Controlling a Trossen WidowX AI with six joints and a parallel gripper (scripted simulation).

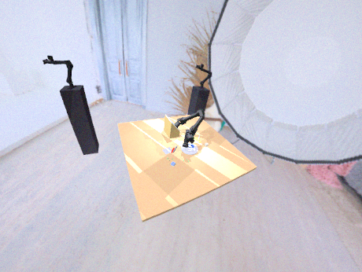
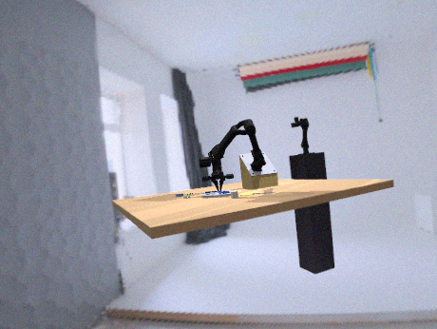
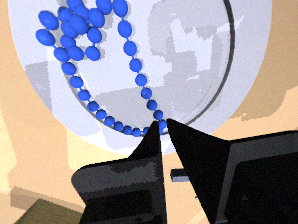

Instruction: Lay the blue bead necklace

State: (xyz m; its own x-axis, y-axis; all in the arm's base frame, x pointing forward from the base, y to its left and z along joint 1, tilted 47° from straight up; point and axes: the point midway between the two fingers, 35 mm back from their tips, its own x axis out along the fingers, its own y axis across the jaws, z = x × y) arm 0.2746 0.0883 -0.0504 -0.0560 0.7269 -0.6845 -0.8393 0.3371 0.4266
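Right now the round bead board is 50 mm to the left of my gripper tip, 30 mm ahead of it and 10 mm below it. Round my gripper tip: yellow flat piece 210 mm to the left, 100 mm behind, 20 mm below; red-and-grey object 140 mm to the right, 10 mm below; white cylinder 280 mm to the left, 30 mm ahead.
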